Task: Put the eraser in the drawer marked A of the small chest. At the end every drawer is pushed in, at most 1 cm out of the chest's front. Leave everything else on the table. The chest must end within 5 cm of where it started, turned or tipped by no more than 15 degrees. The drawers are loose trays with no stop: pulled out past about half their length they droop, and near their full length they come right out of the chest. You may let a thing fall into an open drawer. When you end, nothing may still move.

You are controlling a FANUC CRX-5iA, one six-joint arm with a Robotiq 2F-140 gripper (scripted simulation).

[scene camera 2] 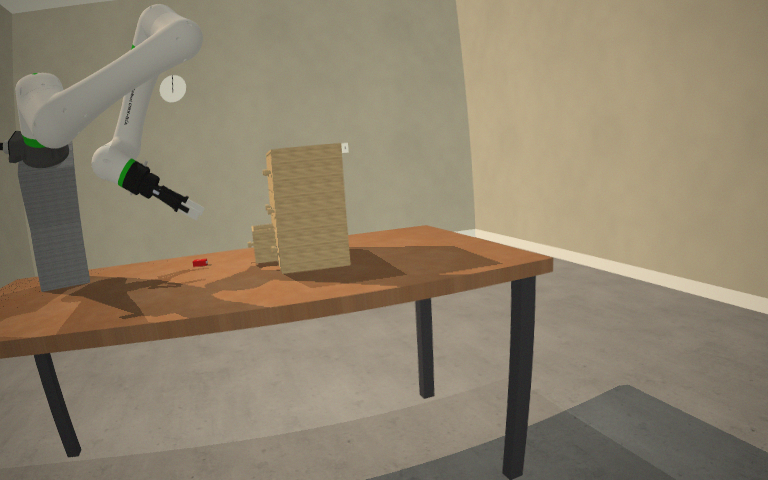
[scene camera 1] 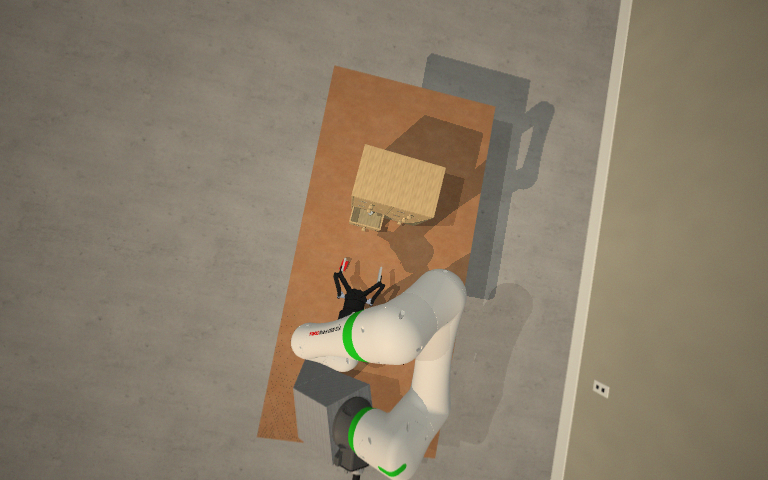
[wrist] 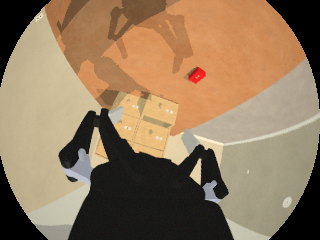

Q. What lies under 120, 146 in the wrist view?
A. The gripper.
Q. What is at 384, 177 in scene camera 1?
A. A small wooden chest.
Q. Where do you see a small wooden chest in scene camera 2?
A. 308, 182
